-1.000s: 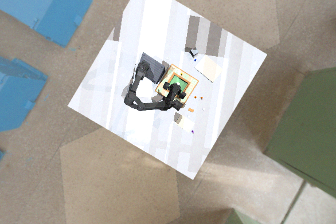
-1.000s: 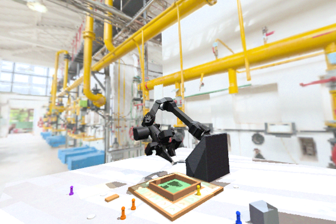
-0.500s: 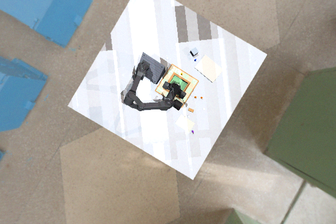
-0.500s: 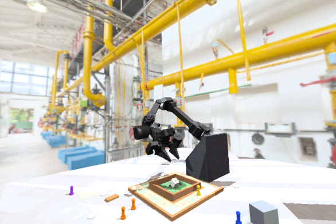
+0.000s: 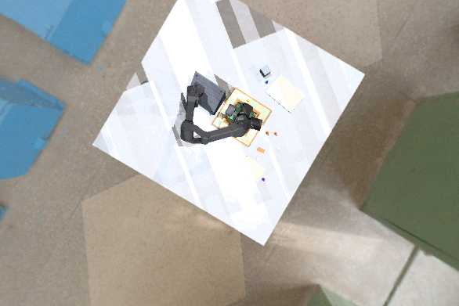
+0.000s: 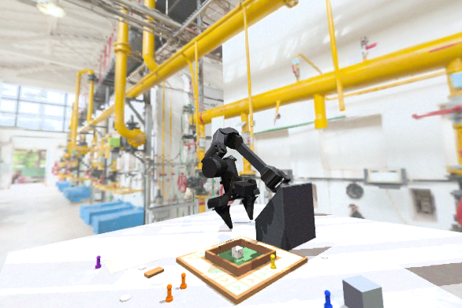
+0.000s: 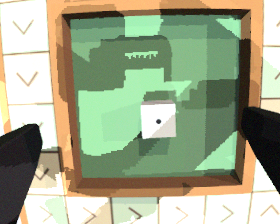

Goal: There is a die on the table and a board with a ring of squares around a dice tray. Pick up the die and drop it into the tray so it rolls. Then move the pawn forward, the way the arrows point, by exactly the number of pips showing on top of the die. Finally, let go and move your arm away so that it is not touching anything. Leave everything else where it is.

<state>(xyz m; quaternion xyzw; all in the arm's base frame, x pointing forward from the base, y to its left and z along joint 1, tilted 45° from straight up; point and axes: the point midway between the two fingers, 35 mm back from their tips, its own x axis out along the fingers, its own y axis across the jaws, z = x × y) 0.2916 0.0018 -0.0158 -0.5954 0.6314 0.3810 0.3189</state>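
Right now the yellow pawn is 20 mm behind my gripper tip, 110 mm to the left of it and 80 mm below it. From my gripper tip the other things lie so: grey cube 30 mm behind, 330 mm to the left, 80 mm below; then blue pawn 20 mm ahead, 280 mm to the left, 90 mm below; then white die 10 mm ahead, 20 mm to the right, 80 mm below.
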